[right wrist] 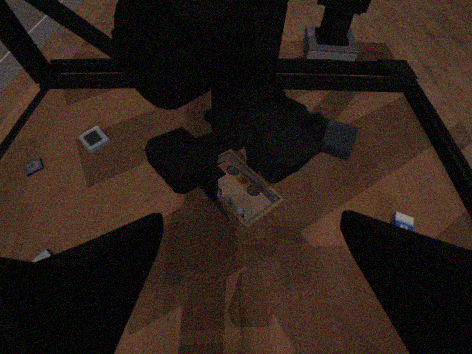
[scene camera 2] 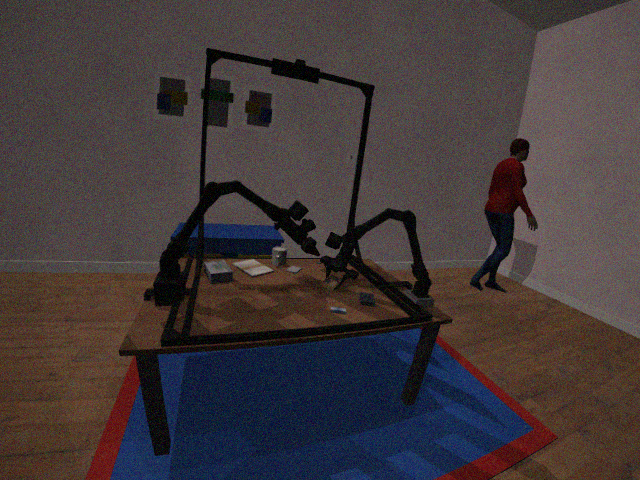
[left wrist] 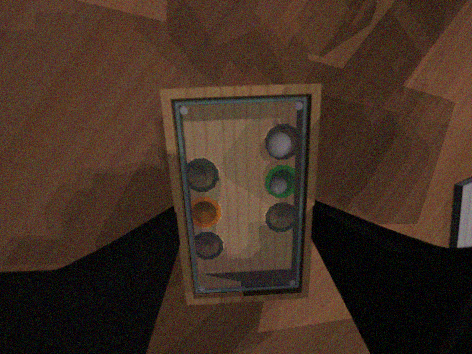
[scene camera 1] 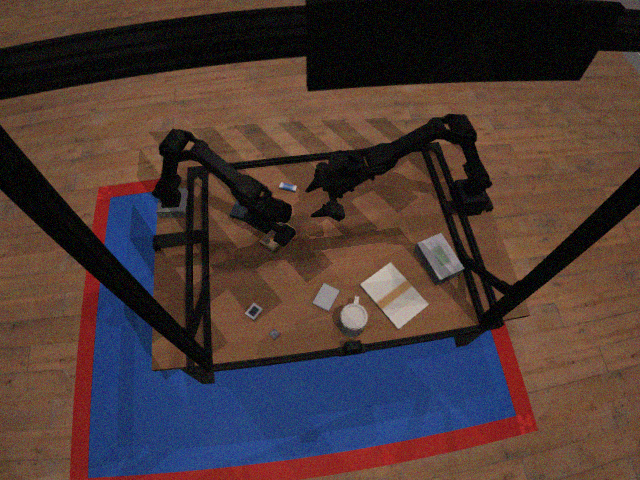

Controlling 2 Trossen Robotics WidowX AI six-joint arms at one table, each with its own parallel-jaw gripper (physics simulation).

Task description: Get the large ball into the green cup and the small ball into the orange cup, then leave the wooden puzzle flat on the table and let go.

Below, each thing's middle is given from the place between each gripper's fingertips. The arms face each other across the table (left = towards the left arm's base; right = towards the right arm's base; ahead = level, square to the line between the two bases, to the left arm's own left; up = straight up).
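Scene:
The white mug [scene camera 1: 353, 318] is 310 mm behind my right hand, 130 mm to the right of it and 150 mm below it. As for the blue block [right wrist: 339, 139], I find it 240 mm to the left of my right hand, 100 mm ahead of it and 180 mm below it. The wooden puzzle [left wrist: 243, 159], also counted from my right hand, is 100 mm to the left, 20 mm behind and 160 mm below.
From my left hand, the mug is 24 cm to the right, 28 cm behind and 1 cm above, and going by their middles it is the farthest from my left hand of the things named here. The block is 13 cm ahead of my left hand, 13 cm to the left of it and 2 cm below it. The puzzle is right at my left hand; going by their middles, of these things it is the nearest to that hand.

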